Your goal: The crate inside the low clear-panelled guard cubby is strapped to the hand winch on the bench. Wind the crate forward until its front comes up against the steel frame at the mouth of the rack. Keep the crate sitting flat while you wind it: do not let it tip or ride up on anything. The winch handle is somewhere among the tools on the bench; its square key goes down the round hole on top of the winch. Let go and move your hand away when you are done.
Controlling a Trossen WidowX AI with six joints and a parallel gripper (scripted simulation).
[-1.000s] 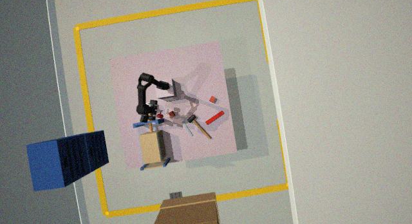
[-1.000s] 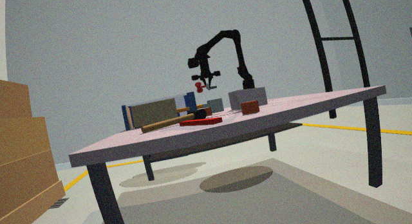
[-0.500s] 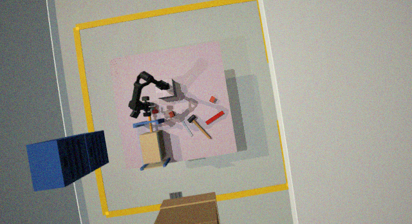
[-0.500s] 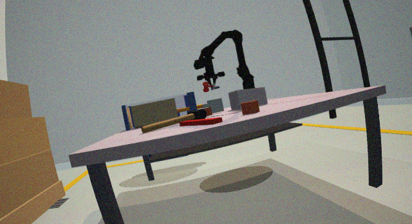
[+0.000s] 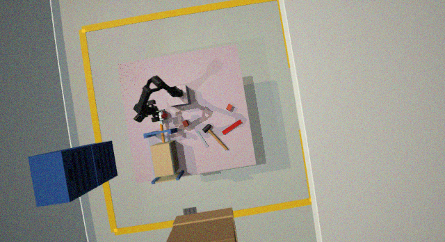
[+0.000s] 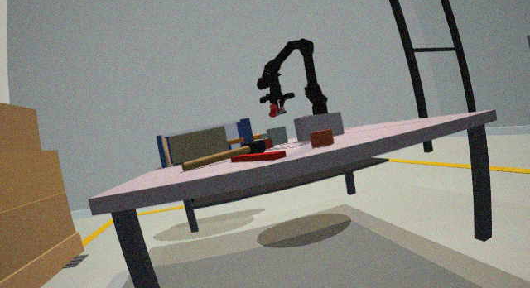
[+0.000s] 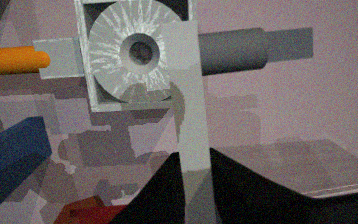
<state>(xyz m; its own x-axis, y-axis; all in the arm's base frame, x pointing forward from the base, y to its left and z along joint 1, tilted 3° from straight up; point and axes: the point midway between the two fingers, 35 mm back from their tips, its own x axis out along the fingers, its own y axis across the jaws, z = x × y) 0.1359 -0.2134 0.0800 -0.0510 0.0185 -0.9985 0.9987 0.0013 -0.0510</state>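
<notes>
The red knob lies 5 cm to the left of my gripper tip, 4 cm ahead of it and 2 cm above it. The rest, counted from my gripper tip: grey winch 13 cm below, 6 cm to the right, 1 cm ahead; then blue steel frame 19 cm ahead, 6 cm to the right, 6 cm below; then winch handle 1 cm to the left, 1 cm ahead, 1 cm above.
</notes>
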